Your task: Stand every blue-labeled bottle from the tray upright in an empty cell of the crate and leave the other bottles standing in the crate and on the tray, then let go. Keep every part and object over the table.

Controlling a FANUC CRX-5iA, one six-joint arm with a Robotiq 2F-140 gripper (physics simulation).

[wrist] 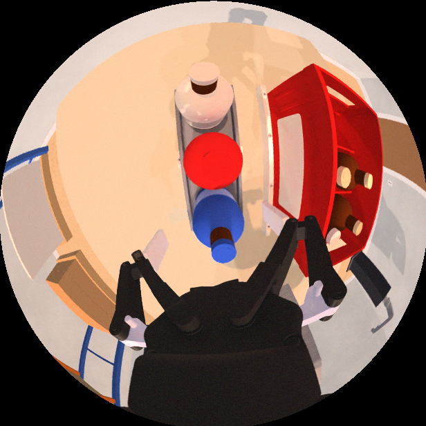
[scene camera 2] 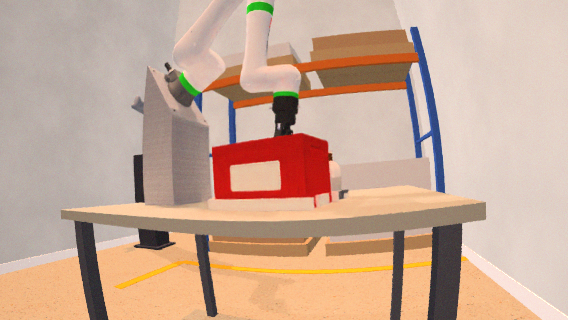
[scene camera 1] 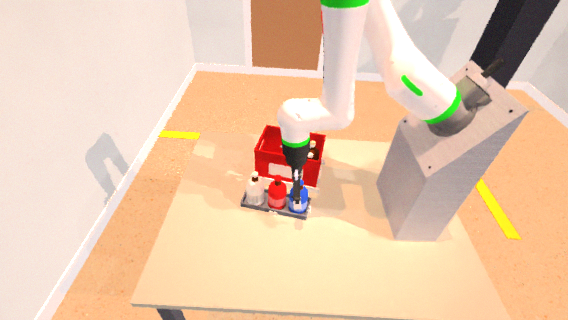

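Seen in the pictures: arm's base, link origin: (scene camera 2: pixel 178 95) (scene camera 1: pixel 452 115).
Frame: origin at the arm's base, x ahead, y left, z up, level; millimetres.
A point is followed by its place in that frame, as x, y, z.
The blue bottle (scene camera 1: pixel 304 197) @[430, 6, -368] (wrist: pixel 218 215) stands upright at one end of the grey tray (scene camera 1: pixel 290 215) @[479, 19, -460] (scene camera 2: pixel 343 194) @[659, -110, -459] (wrist: pixel 189 131). Beside it on the tray stand a red bottle (scene camera 1: pixel 277 194) @[532, -14, -370] (wrist: pixel 213 160) and a white bottle (scene camera 1: pixel 255 193) @[617, -38, -388] (scene camera 2: pixel 335 175) @[637, -104, -396] (wrist: pixel 205 105). My gripper (scene camera 1: pixel 297 195) @[453, -18, -371] (wrist: pixel 212 224) is open, pointing down, its fingers spread to either side of the blue bottle in the wrist view; I cannot tell its exact height. The red crate (scene camera 1: pixel 261 160) @[592, -186, -349] (scene camera 2: pixel 317 167) @[591, -290, -374] (wrist: pixel 315 150) holds several brown bottles at its arm-base end; cells at its other end look empty.
The crate's wall rises close beside the tray, near one finger in the wrist view. The grey robot pedestal (scene camera 1: pixel 420 190) @[91, 138, -191] (scene camera 2: pixel 175 165) @[72, -133, -324] stands on the table (scene camera 1: pixel 320 270) @[394, 248, -472] (scene camera 2: pixel 390 205) @[750, -427, -472] to one side. A storage rack (scene camera 2: pixel 433 120) stands beyond the table.
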